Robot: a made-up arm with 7 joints. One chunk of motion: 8 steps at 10 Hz.
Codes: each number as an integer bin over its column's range. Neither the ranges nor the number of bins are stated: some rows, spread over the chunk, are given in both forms.
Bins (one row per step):
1: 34 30 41 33 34 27
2: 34 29 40 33 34 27
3: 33 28 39 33 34 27
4: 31 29 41 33 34 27
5: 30 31 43 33 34 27
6: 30 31 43 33 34 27
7: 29 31 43 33 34 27
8: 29 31 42 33 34 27
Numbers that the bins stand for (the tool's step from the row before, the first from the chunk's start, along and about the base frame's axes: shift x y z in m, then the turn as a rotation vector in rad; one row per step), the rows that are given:
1: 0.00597 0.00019 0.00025 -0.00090 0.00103 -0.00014
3: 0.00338 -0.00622 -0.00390 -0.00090 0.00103 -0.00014
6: -0.00438 0.00340 0.00441 -0.00090 0.00103 -0.00014
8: -0.00697 0.00340 0.00233 -0.00090 0.00103 -0.00014
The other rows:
2: 0.00597 -0.00302 -0.00183 -0.00090 0.00103 -0.00014
4: -0.00179 -0.00302 0.00025 -0.00090 0.00103 -0.00014
5: -0.00438 0.00340 0.00441 -0.00090 0.00103 -0.00014
7: -0.00697 0.00340 0.00441 -0.00090 0.00103 -0.00014

